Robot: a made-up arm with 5 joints. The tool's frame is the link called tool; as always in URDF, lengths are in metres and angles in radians.
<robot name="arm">
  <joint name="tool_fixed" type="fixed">
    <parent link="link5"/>
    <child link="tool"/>
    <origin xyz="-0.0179 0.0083 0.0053" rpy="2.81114 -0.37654 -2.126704"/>
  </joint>
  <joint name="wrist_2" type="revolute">
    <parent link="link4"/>
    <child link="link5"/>
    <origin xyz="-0.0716 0.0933 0.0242" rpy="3.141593 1.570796 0"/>
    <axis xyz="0 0 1"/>
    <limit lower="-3.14" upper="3.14" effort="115" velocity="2.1"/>
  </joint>
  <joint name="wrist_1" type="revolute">
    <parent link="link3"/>
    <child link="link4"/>
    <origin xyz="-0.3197 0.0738 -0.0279"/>
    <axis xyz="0 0 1"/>
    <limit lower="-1.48" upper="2.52" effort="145" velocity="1.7"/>
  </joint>
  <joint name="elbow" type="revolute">
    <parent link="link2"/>
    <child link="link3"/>
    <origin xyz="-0.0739 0.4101 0.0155" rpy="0 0 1.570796"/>
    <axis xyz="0 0 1"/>
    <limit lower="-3.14" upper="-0.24" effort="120" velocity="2.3"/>
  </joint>
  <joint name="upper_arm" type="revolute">
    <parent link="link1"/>
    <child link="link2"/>
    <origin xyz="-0.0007 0.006 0.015" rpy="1.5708 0 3.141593"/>
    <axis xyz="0 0 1"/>
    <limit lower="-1.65" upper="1.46" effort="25" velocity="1.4"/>
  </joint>
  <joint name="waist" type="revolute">
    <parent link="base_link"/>
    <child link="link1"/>
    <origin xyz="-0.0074 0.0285 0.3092"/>
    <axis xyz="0 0 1"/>
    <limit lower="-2.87" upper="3.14" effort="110" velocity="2.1"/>
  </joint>
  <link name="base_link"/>
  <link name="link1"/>
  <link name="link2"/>
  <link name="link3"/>
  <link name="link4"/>
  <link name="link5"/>
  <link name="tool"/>
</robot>
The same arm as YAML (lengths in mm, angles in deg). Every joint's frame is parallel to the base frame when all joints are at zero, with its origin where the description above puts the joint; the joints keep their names.
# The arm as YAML. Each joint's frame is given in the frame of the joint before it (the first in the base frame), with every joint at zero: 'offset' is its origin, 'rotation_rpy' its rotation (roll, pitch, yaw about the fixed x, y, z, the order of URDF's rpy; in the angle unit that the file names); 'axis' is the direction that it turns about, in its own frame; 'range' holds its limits. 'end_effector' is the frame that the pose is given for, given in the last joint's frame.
length_unit: mm
angle_unit: deg
chain:
  - id: waist
    offset: [-7.4, 28.5, 309.2]
    rotation_rpy: [0.0, 0.0, 0.0]
    axis: [0.0, 0.0, 1.0]
    range: [-164.44, 179.91]
  - id: upper_arm
    offset: [-0.7, 6.0, 15.0]
    rotation_rpy: [0.0, 0.0, 0.0]
    axis: [0.0, 1.0, 0.0]
    range: [-94.54, 83.65]
  - id: elbow
    offset: [73.9, 15.5, 410.1]
    rotation_rpy: [0.0, 0.0, 0.0]
    axis: [0.0, 1.0, 0.0]
    range: [-179.91, -13.75]
  - id: wrist_1
    offset: [73.8, -27.9, -319.7]
    rotation_rpy: [0.0, 0.0, 0.0]
    axis: [0.0, 1.0, 0.0]
    range: [-84.8, 144.39]
  - id: wrist_2
    offset: [93.3, 24.2, -71.6]
    rotation_rpy: [0.0, 0.0, 0.0]
    axis: [0.0, 0.0, -1.0]
    range: [-179.91, 179.91]
end_effector:
  offset: [-8.3, 17.9, -5.3]
  rotation_rpy: [-18.93, 21.57, 31.85]

